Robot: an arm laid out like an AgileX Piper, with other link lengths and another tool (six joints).
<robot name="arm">
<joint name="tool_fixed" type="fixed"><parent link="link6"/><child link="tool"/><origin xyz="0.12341 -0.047 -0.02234" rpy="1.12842 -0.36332 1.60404"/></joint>
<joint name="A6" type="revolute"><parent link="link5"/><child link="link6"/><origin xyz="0.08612 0 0.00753"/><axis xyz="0.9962 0 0.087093"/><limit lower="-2.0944" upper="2.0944"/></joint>
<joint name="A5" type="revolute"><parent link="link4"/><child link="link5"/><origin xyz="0 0 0"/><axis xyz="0 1 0"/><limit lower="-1.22" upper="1.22"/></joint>
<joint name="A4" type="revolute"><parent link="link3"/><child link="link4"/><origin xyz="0.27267 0 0.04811"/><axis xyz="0.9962 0 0.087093"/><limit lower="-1.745" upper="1.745"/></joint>
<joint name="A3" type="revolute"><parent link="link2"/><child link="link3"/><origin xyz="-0.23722 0 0.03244"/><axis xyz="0 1 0"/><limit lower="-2.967" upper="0"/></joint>
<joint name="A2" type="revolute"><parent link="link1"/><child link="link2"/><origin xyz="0 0 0"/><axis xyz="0 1 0"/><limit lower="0" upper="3.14"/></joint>
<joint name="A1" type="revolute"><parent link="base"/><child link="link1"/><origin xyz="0 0 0.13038"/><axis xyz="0 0 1"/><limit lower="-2.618" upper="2.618"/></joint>
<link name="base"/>
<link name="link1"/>
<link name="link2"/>
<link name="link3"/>
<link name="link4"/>
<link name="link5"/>
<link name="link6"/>
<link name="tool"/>
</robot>
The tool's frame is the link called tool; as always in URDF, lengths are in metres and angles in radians.
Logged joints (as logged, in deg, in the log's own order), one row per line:
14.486 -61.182 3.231 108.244 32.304 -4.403
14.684 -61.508 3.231 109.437 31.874 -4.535
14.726 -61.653 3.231 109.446 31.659 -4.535
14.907 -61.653 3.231 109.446 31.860 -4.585
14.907 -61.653 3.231 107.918 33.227 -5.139
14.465 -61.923 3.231 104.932 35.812 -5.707
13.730 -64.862 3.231 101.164 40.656 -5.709
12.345 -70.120 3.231 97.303 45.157 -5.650
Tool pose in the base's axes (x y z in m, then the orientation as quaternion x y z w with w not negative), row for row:
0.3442 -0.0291 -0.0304 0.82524 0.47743 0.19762 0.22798
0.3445 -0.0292 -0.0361 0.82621 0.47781 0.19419 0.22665
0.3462 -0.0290 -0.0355 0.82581 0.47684 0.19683 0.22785
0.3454 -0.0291 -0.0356 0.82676 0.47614 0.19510 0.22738
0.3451 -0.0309 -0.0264 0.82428 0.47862 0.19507 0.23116
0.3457 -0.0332 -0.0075 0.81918 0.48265 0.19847 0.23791
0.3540 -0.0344 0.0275 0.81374 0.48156 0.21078 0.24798
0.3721 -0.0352 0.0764 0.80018 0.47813 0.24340 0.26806
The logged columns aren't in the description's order. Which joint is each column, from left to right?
Columns, left to right: A6, A3, A1, A2, A5, A4.
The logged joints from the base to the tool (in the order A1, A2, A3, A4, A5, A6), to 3 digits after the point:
3.231 108.244 -61.182 -4.403 32.304 14.486
3.231 109.437 -61.508 -4.535 31.874 14.684
3.231 109.446 -61.653 -4.535 31.659 14.726
3.231 109.446 -61.653 -4.585 31.860 14.907
3.231 107.918 -61.653 -5.139 33.227 14.907
3.231 104.932 -61.923 -5.707 35.812 14.465
3.231 101.164 -64.862 -5.709 40.656 13.730
3.231 97.303 -70.120 -5.650 45.157 12.345

